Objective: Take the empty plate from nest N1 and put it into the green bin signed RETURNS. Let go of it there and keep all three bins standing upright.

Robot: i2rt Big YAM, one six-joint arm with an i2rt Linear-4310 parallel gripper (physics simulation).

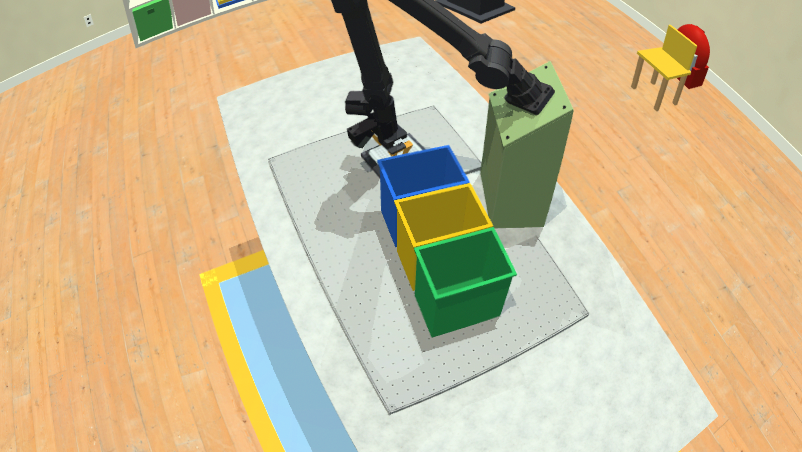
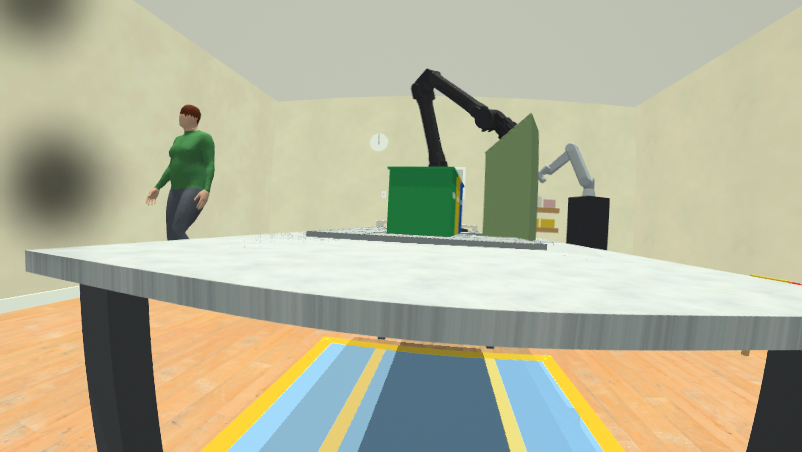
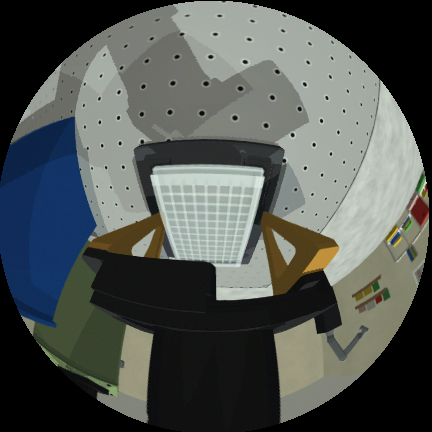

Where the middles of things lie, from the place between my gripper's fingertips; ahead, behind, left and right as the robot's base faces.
My gripper is now 10 mm to the right of the plate [image 3: 207, 210] and 10 mm past it. From my hand the other things lie so: yellow bin [image 1: 423, 219] 330 mm to the left, 160 mm ahead, 70 mm above; dark nest frame [image 3: 185, 151] 10 mm to the left, 10 mm below, 10 mm behind; blue bin [image 1: 402, 176] 210 mm to the left, 100 mm ahead, 70 mm above.
